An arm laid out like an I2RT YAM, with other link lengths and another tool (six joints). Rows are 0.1 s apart.
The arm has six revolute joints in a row. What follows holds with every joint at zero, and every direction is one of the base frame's. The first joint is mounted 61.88 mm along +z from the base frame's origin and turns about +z. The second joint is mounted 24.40 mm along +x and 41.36 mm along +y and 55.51 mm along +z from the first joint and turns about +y. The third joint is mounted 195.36 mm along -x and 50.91 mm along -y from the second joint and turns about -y. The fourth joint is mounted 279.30 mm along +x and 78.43 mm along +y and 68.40 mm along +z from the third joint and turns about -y. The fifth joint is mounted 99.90 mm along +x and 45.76 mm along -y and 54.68 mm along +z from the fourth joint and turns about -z. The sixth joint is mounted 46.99 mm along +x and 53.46 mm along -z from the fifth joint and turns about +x. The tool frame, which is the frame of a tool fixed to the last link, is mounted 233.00 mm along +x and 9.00 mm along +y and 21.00 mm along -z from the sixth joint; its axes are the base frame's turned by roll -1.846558, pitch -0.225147 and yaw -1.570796 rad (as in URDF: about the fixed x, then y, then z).
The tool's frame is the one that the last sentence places.
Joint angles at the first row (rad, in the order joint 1, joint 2, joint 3, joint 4, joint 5, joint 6):
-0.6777 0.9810 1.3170 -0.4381 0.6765 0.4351
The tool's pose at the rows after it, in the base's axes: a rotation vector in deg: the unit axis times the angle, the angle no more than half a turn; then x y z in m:
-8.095, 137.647, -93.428, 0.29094, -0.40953, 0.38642
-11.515, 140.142, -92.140, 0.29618, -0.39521, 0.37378
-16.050, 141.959, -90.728, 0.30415, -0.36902, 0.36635
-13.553, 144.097, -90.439, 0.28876, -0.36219, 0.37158
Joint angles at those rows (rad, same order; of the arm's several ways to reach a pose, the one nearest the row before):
-0.6792 0.9791 1.3174 -0.4484 0.6632 0.4324
-0.6373 0.9672 1.3182 -0.5064 0.6868 0.4225
-0.5590 0.9485 1.3342 -0.5881 0.7319 0.4179
-0.5373 0.9608 1.4006 -0.6792 0.7887 0.4507

